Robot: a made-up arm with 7 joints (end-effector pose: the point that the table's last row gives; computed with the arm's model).
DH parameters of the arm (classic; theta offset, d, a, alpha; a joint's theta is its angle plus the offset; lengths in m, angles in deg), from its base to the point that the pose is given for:
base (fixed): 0 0.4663 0.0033 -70
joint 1: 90 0.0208 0.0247 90
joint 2: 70 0.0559 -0.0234 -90
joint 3: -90 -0.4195 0.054 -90
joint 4: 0 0.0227 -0.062 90
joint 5: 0 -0.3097 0.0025 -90
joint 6: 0 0.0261 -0.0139 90
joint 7: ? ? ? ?
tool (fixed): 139.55 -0.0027 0 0
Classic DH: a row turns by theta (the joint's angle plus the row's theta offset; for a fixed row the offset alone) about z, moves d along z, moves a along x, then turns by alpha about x.
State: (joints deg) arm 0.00 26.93 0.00 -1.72 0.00 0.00 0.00
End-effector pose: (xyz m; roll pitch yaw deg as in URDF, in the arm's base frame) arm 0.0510 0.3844 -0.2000 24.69 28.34 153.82
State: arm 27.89 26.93 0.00 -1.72 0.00 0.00 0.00
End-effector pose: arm -0.3089 0.3620 -0.1383 33.94 3.69 166.15
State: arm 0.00 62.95 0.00 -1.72 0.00 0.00 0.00
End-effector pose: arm 0.0510 0.6987 0.1339 -7.60 8.95 143.09
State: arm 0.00 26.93 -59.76 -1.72 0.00 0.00 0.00
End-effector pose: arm 0.0954 0.3701 -0.2073 45.76 11.25 106.86
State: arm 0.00 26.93 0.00 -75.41 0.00 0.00 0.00
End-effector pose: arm 0.4045 0.3067 -0.0470 -58.76 50.04 56.64
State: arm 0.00 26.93 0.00 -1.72 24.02 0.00 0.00
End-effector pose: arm 0.0421 0.3791 -0.2030 21.90 38.92 173.74
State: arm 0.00 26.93 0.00 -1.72 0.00 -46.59 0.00
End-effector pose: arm 0.0623 0.3869 -0.2049 -19.40 55.01 100.81
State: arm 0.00 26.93 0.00 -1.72 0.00 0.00 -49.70
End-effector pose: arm 0.0488 0.3841 -0.2003 40.34 11.92 114.44
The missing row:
joint 7: 12.31 -0.0087 0.0011 -62.43
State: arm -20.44 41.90 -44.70 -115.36 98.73 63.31 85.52
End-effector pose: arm 0.4679 0.0203 0.1249 89.14 -18.11 -143.38
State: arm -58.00 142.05 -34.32 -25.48 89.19 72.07 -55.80
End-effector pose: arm -0.1709 0.5369 0.9648 -35.16 44.56 136.92
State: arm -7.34 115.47 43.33 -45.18 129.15 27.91 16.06
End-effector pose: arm 0.2008 0.5881 0.8893 -160.56 9.51 -21.28
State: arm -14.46 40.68 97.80 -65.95 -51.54 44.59 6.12
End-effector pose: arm 0.0896 0.6253 0.1912 -44.49 55.58 -178.53
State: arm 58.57 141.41 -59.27 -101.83 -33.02 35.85 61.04
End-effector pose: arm 0.0870 0.6034 0.3792 60.48 -20.68 79.58
